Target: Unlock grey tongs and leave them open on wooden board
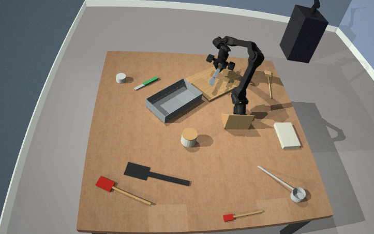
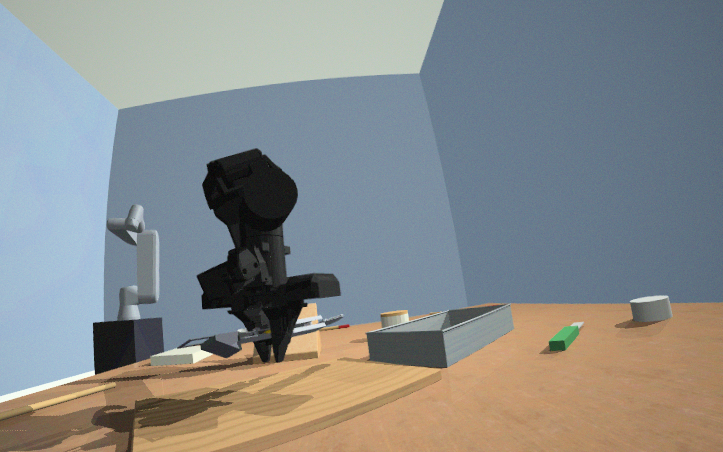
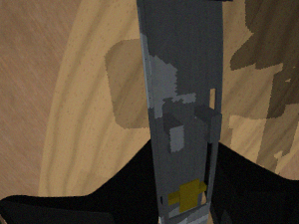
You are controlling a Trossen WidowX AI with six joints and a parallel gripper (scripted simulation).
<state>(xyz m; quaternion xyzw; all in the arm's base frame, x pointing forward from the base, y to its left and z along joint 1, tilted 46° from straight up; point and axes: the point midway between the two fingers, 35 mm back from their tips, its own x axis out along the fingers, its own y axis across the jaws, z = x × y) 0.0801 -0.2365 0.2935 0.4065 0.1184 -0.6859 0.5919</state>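
Right now my gripper tip is 30 mm to the right of the wooden board and 50 mm above it. From my gripper tip the other things lie so: yellow lock piece (40 mm above); grey roasting tin (300 mm ahead, 250 mm to the left, 30 mm below); green-handled tool (480 mm ahead, 110 mm to the left, 50 mm below).
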